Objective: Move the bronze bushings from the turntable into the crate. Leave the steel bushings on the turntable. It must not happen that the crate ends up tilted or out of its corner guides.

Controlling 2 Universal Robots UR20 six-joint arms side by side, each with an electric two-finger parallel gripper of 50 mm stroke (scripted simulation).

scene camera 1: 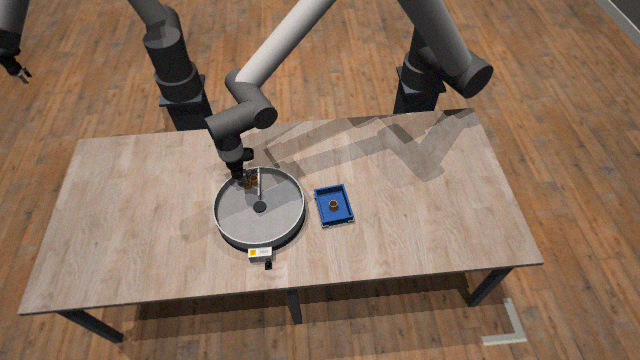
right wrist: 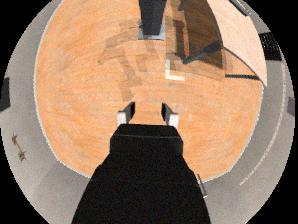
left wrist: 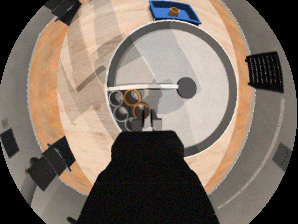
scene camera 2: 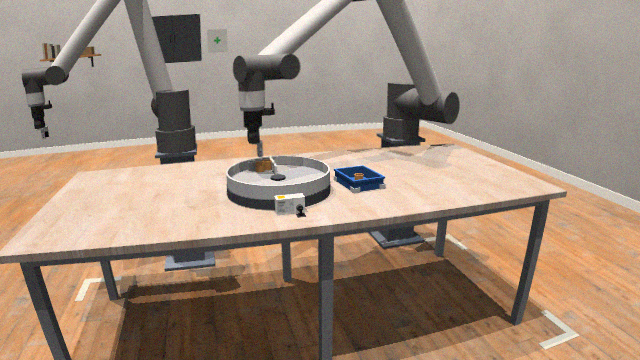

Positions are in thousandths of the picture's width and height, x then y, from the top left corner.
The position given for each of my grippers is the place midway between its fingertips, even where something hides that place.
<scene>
In view: my left gripper (left wrist: 495, 511), my right gripper (right wrist: 498, 480) and a blue crate (scene camera 1: 537, 596).
The blue crate also shows in scene camera 2 (scene camera 2: 580, 501). The right wrist view misses the blue crate: it is out of frame.
</scene>
